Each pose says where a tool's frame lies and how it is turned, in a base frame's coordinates. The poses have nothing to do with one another.
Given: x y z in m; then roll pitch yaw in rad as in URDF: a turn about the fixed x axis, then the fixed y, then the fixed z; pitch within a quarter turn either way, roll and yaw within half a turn.
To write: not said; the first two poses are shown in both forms.
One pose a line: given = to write
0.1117 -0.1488 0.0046 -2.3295 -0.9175 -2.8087 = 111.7 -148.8 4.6 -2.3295 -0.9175 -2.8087
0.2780 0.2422 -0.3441 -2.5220 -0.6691 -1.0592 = 278.0 242.2 -344.1 -2.5220 -0.6691 -1.0592
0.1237 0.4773 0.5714 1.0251 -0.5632 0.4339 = 123.7 477.3 571.4 1.0251 -0.5632 0.4339
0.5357 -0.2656 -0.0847 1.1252 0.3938 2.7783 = 535.7 -265.6 -84.7 1.1252 0.3938 2.7783
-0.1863 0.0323 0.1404 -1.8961 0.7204 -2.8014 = -186.3 32.3 140.4 -1.8961 0.7204 -2.8014
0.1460 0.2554 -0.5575 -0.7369 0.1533 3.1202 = 146.0 255.4 -557.5 -0.7369 0.1533 3.1202
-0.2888 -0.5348 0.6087 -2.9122 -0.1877 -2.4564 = -288.8 -534.8 608.7 -2.9122 -0.1877 -2.4564
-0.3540 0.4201 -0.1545 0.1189 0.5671 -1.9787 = -354.0 420.1 -154.5 0.1189 0.5671 -1.9787
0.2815 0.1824 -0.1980 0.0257 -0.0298 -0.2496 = 281.5 182.4 -198.0 0.0257 -0.0298 -0.2496
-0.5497 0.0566 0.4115 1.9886 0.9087 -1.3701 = -549.7 56.6 411.5 1.9886 0.9087 -1.3701
